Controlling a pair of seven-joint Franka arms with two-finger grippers.
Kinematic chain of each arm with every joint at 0, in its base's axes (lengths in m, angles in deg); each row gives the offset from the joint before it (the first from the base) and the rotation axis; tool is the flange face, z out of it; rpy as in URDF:
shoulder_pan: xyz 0 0 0.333 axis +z
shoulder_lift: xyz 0 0 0 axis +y
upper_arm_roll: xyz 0 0 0.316 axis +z
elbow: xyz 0.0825 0 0 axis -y
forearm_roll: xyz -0.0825 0 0.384 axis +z
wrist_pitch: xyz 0 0 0 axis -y
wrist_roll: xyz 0.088 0 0 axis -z
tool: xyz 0 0 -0.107 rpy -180 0 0
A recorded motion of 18 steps. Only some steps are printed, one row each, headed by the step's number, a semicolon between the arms.
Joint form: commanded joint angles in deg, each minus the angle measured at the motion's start. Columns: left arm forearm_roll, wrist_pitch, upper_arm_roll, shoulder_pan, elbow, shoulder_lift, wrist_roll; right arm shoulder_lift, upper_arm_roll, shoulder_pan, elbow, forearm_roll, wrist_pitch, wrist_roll.
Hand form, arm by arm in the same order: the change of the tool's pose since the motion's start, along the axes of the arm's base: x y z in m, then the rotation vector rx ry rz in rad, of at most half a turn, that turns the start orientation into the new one. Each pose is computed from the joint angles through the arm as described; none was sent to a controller.
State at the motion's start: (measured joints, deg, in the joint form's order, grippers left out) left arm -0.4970 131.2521 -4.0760 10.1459 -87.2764 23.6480 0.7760; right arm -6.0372 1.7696 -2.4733 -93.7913 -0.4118 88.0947 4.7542
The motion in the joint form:
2: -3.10 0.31 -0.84 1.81 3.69 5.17 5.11; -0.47 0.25 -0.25 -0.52 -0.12 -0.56 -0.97
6: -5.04 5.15 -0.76 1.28 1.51 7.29 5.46; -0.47 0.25 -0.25 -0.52 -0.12 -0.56 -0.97
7: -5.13 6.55 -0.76 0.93 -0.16 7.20 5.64; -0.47 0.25 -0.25 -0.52 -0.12 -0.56 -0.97
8: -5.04 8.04 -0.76 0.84 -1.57 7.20 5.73; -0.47 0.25 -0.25 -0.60 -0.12 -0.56 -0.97
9: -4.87 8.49 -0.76 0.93 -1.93 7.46 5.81; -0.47 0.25 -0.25 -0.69 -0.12 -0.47 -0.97
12: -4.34 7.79 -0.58 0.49 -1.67 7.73 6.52; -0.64 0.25 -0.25 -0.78 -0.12 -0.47 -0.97
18: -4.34 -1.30 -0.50 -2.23 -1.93 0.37 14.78; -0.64 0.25 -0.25 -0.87 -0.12 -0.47 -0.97
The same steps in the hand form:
2: 0.0171 0.0169 -0.0312 -0.0344 0.0110 -0.0428; -0.0037 0.0000 -0.0009 -0.0027 0.0109 0.0167
6: 0.0209 0.0116 -0.0673 -0.0607 -0.0021 -0.0348; -0.0037 0.0000 -0.0009 -0.0027 0.0109 0.0167
7: 0.0180 0.0066 -0.0778 -0.0603 0.0012 -0.0412; -0.0037 0.0000 -0.0009 -0.0027 0.0109 0.0167
8: 0.0155 0.0051 -0.0869 -0.0570 0.0003 -0.0427; -0.0037 0.0000 -0.0015 -0.0027 0.0123 0.0167
9: 0.0149 0.0062 -0.0923 -0.0544 0.0036 -0.0431; -0.0036 0.0000 -0.0021 -0.0027 0.0123 0.0167
12: 0.0155 0.0025 -0.0950 -0.0432 0.0168 -0.0653; -0.0045 0.0000 -0.0014 -0.0028 0.0109 0.0167
18: -0.0024 -0.0356 -0.0239 0.0039 0.0471 -0.2651; -0.0045 0.0000 -0.0021 -0.0028 0.0125 0.0167

